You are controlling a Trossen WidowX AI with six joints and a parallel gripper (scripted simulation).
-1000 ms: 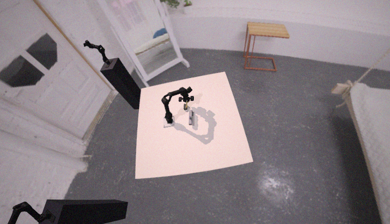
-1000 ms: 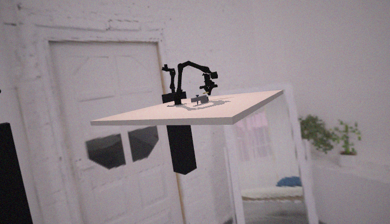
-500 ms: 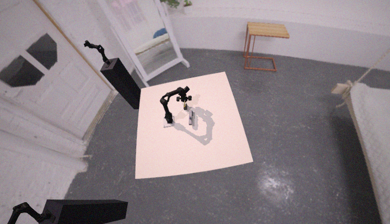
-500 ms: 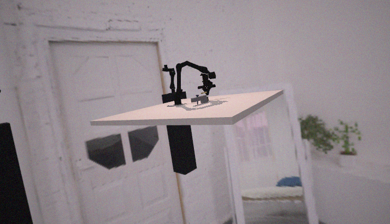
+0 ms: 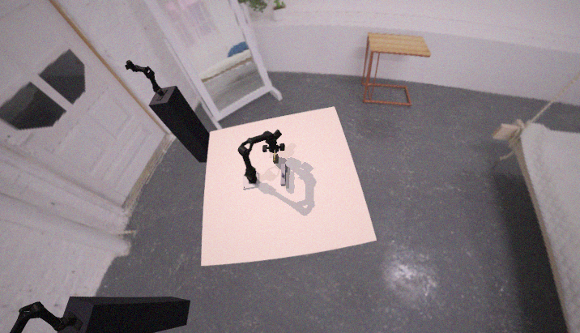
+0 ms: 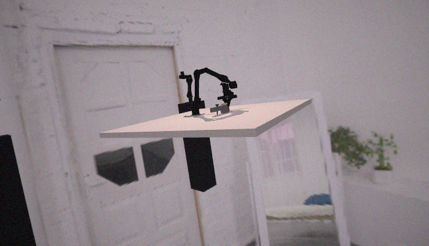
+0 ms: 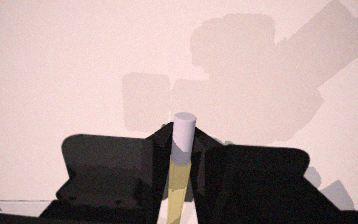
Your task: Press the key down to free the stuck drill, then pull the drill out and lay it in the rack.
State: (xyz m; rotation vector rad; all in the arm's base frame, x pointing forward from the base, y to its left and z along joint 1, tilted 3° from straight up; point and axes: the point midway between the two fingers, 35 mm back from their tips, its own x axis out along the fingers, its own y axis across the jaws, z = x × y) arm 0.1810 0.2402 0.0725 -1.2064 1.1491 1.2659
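The drill lies 40 mm to the right of my gripper tip and 30 mm above it. Round my gripper tip: blue key (80 mm ahead, 240 mm to the right, 20 mm above); grey stepped rack (50 mm to the right, 10 mm below).
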